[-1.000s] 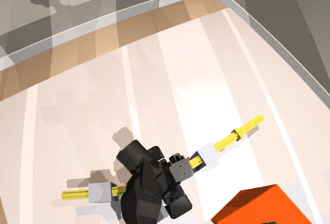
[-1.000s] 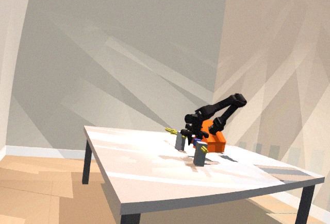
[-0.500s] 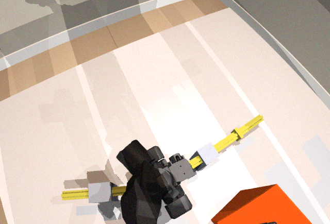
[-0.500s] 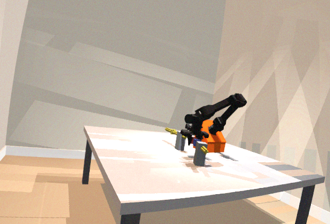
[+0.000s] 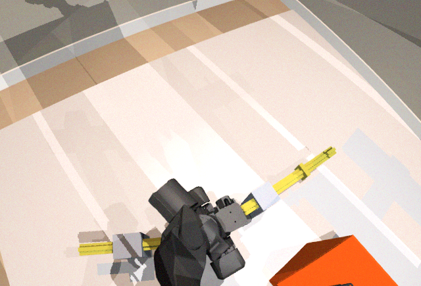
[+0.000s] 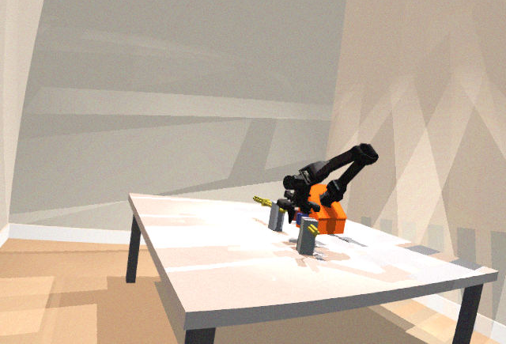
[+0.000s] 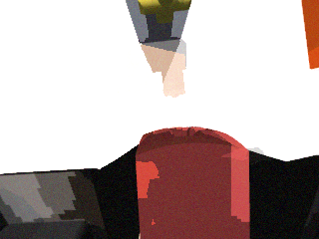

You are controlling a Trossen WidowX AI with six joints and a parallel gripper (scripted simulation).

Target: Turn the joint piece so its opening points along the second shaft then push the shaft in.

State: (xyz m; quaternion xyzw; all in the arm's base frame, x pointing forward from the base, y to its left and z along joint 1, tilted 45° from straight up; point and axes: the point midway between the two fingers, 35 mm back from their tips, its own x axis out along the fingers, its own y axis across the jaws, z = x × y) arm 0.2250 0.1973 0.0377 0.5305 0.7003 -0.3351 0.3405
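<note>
The red square joint piece is 40 mm above my gripper tip and 10 mm to the left of it.
</note>
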